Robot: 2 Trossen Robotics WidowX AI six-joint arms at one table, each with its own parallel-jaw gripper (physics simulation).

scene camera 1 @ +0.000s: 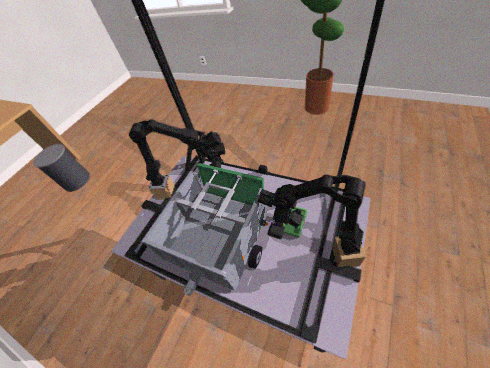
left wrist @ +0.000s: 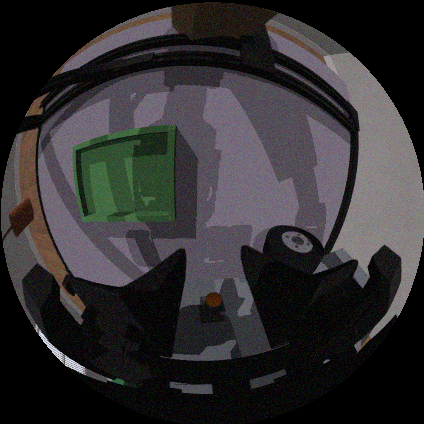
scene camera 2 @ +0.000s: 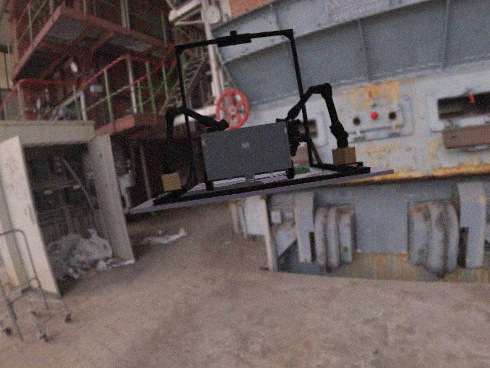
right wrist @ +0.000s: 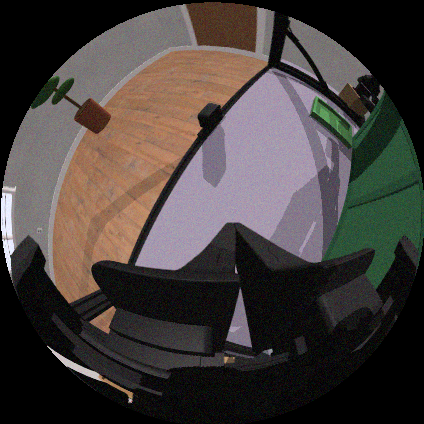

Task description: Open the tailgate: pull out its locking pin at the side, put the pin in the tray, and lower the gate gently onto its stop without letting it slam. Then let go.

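My right gripper point(right wrist: 231, 228) is shut and holds nothing; my left gripper point(left wrist: 213, 252) is visible. A grey truck bed point(left wrist: 233, 329) is visible as well.
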